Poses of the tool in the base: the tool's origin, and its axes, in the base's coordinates. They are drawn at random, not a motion.
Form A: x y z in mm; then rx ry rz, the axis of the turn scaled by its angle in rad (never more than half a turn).
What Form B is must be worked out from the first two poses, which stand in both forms.
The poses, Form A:
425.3 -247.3 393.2 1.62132 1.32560 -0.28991
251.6 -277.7 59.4 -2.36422 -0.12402 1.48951
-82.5 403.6 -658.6 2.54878 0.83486 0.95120
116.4 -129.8 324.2 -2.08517 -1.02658 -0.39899
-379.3 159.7 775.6 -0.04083 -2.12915 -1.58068
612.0 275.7 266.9 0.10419 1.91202 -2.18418
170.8 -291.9 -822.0 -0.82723 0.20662 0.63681
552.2 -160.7 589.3 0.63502 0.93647 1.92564
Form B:
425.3 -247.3 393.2 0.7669 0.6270 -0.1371 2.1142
251.6 -277.7 59.4 -0.8453 -0.0443 0.5325 2.7971
-82.5 403.6 -658.6 0.8957 0.2934 0.3343 2.8457
116.4 -129.8 324.2 -0.8842 -0.4353 -0.1692 2.3582
-379.3 159.7 775.6 -0.0154 -0.8028 -0.5960 2.6521
612.0 275.7 266.9 0.0359 0.6582 -0.7519 2.9047
170.8 -291.9 -822.0 -0.7773 0.1942 0.5984 1.0642
552.2 -160.7 589.3 0.2843 0.4193 0.8622 2.2335

